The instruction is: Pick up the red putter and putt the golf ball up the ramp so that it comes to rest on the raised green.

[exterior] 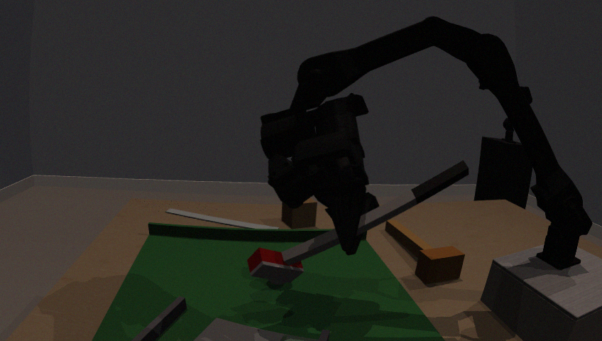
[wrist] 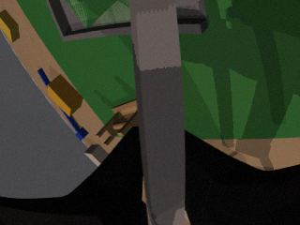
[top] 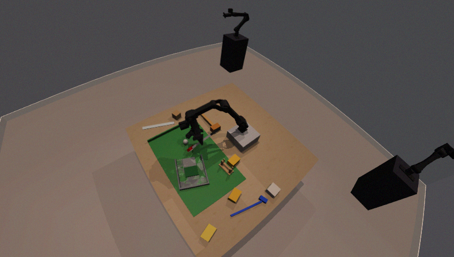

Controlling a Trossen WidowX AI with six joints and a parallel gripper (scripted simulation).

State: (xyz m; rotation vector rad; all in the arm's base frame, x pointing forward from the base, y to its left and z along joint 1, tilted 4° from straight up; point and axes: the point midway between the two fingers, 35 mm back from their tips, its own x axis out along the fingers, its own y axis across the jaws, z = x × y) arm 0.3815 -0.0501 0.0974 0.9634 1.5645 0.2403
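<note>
Right now my gripper tip is 60 mm short of the white golf ball, 160 mm to the left of it and 110 mm above it. From my gripper tip the other things lie so: brown block: 10 mm behind, 470 mm to the right, 110 mm below; then small wooden rack: 80 mm behind, 210 mm to the left, 100 mm below; then red putter: 20 mm behind, 20 mm to the right, 20 mm above.
</note>
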